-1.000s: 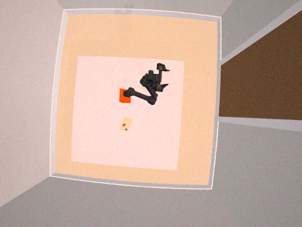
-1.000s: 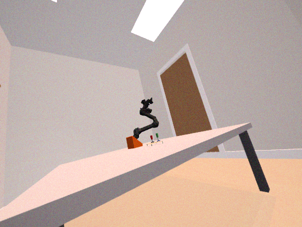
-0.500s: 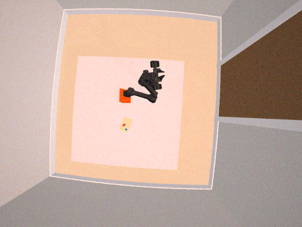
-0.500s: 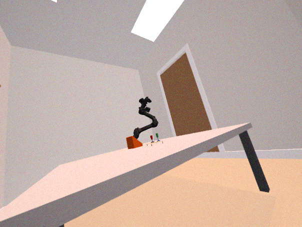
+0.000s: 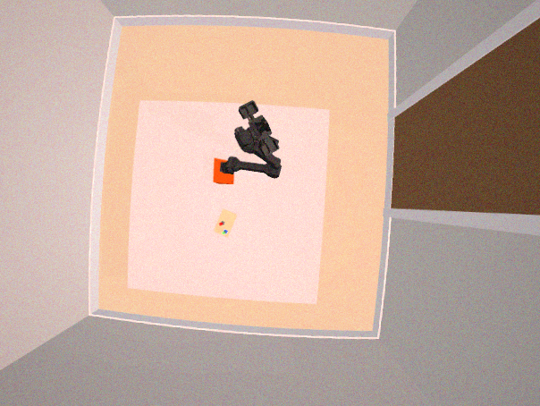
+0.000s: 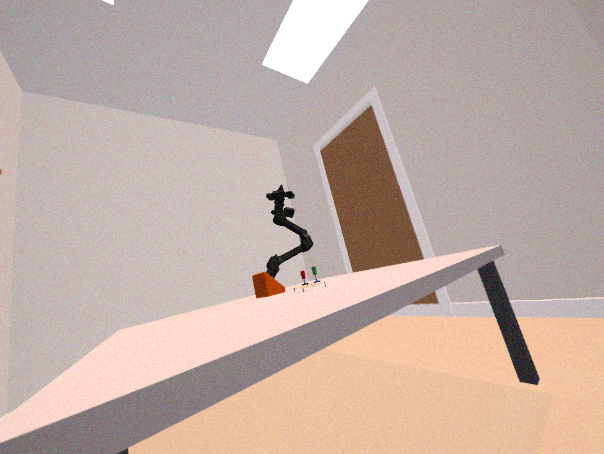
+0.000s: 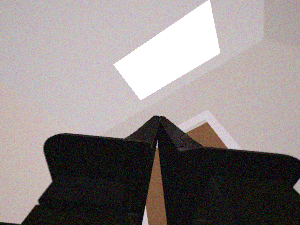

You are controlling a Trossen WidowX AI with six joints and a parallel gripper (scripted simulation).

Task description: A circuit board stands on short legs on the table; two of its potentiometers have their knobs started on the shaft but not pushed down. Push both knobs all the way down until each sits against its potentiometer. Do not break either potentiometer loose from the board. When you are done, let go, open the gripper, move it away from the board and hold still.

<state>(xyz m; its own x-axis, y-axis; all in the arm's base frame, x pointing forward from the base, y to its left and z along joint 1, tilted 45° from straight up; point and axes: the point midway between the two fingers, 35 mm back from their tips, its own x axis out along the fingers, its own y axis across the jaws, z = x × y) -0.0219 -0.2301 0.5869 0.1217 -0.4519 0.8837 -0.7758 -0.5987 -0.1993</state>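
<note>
Right now the red knob is 40 cm ahead of my gripper tip, 26 cm to the right of it and 62 cm below it. From my gripper tip the other things lie so: green knob 45 cm ahead, 23 cm to the right, 61 cm below.
</note>
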